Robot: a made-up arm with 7 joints. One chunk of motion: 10 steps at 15 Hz.
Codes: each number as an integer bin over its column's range. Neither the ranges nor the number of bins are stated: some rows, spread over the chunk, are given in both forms.
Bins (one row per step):
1: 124 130 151 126 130 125
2: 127 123 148 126 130 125
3: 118 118 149 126 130 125
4: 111 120 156 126 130 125
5: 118 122 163 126 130 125
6: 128 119 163 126 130 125
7: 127 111 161 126 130 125
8: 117 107 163 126 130 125
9: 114 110 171 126 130 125
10: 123 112 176 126 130 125
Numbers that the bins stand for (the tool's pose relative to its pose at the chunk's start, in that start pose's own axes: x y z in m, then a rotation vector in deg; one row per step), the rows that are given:
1: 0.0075 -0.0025 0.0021 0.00 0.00 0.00
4: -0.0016 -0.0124 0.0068 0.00 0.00 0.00
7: 0.0096 -0.0212 0.0115 0.00 0.00 0.00
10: 0.0068 -0.0202 0.0256 0.00 0.00 0.00
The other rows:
2: 0.0096 -0.0094 -0.0007 0.00 0.00 0.00
3: 0.0033 -0.0143 0.0002 0.00 0.00 0.00
5: 0.0033 -0.0104 0.0134 0.00 0.00 0.00
6: 0.0104 -0.0133 0.0134 0.00 0.00 0.00
8: 0.0026 -0.0251 0.0134 0.00 0.00 0.00
9: 0.0005 -0.0222 0.0209 0.00 0.00 0.00

